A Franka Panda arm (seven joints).
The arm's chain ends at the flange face. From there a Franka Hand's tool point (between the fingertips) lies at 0.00 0.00 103.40 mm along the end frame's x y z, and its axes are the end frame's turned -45 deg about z.
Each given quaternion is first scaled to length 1.
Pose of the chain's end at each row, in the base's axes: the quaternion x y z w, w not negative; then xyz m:
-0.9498 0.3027 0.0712 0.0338 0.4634 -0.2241 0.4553
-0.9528 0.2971 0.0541 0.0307 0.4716 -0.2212 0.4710
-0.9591 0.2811 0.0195 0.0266 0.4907 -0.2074 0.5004
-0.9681 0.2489 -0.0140 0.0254 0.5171 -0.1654 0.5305
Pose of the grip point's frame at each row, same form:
-0.9934 -0.0838 0.0528 0.0585 0.4515 -0.2130 0.3532
-0.9940 -0.0901 0.0382 0.0491 0.4628 -0.2118 0.3684
-0.9937 -0.1073 0.0078 0.0320 0.4884 -0.2010 0.3972
-0.9897 -0.1405 -0.0227 0.0181 0.5212 -0.1610 0.4273

